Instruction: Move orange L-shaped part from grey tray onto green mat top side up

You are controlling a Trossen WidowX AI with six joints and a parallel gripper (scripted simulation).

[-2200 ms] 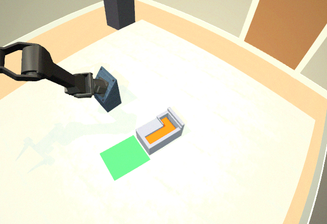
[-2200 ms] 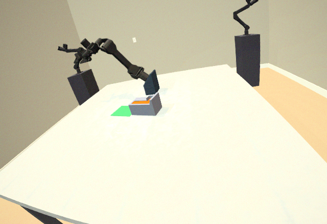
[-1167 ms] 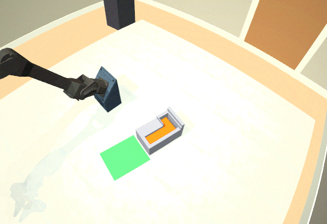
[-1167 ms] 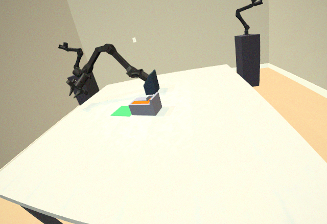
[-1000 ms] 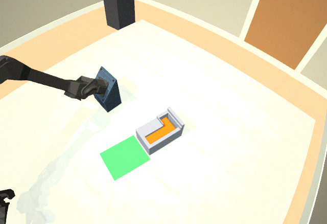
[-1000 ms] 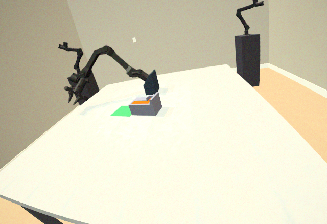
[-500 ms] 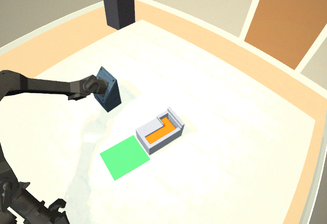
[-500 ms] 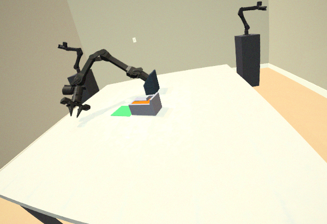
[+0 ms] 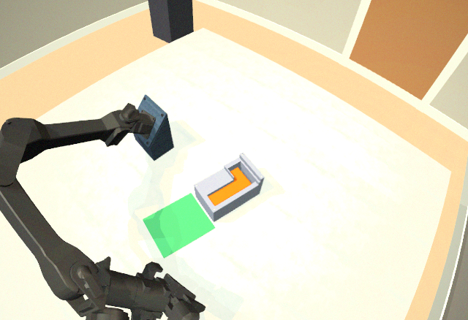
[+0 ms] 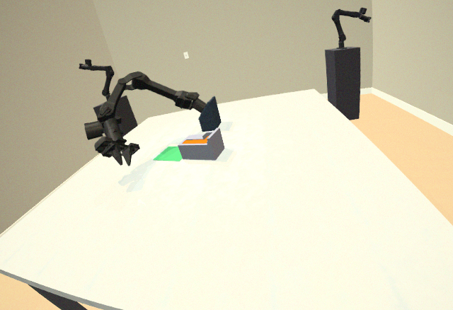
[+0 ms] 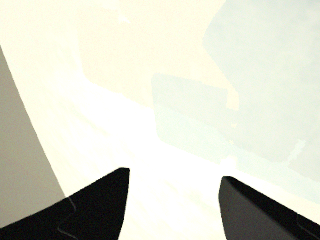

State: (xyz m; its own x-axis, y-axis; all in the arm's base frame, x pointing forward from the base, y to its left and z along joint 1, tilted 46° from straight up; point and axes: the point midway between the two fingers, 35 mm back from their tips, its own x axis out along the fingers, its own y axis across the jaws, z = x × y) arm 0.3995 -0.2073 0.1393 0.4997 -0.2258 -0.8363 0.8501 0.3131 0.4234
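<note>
The orange L-shaped part is 270 mm to the left of my gripper tip, 130 mm behind it and 20 mm below it. From my gripper tip the other things lie so: green mat: 180 mm behind, 110 mm to the left, 80 mm below.
</note>
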